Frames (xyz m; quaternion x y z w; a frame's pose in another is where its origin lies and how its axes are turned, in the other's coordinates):
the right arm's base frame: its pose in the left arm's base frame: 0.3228 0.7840 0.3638 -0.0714 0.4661 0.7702 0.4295
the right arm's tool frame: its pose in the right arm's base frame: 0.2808 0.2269 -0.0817 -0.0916 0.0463 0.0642 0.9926
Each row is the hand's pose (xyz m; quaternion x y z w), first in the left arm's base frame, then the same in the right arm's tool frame.
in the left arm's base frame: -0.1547 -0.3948 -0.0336 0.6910 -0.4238 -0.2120 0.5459
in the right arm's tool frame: -0.3420 0.3654 -1.1926 -0.0402 0.9252 0.2891 0.2426
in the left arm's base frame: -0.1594 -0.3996 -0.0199 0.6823 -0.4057 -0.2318 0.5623
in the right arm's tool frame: -0.3475 0.3789 -1.1882 -0.0624 0.9162 0.3112 0.2447
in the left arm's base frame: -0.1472 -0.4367 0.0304 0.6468 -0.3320 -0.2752 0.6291
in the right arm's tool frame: -0.3986 0.4166 -1.1842 -0.1371 0.8837 0.3881 0.2227
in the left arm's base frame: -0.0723 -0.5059 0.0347 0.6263 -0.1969 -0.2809 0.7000
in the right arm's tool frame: -0.4888 0.3969 -1.2277 -0.2529 0.8485 0.4420 0.1441
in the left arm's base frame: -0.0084 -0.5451 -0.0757 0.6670 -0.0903 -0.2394 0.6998
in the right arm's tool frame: -0.5010 0.3022 -1.3209 -0.3384 0.8498 0.3980 0.0699
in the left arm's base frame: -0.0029 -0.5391 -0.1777 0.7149 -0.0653 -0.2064 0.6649
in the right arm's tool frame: -0.4528 0.2336 -1.3796 -0.3581 0.8702 0.3346 0.0498
